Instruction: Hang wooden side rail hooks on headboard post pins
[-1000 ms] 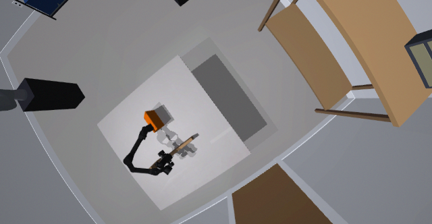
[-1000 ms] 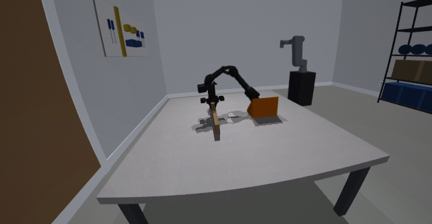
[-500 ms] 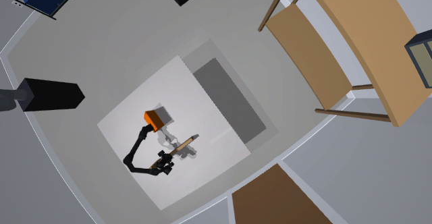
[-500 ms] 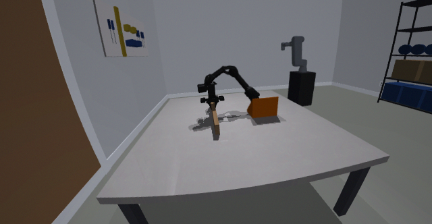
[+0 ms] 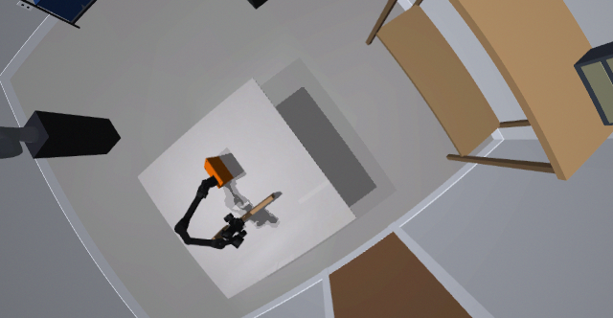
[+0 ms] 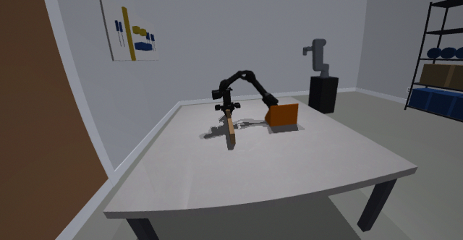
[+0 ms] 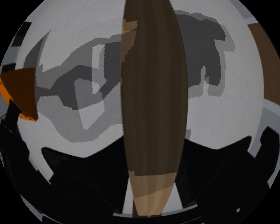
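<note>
Right now my gripper tip is 17 cm to the left of the headboard post, 4 cm below it and 1 cm past it.
</note>
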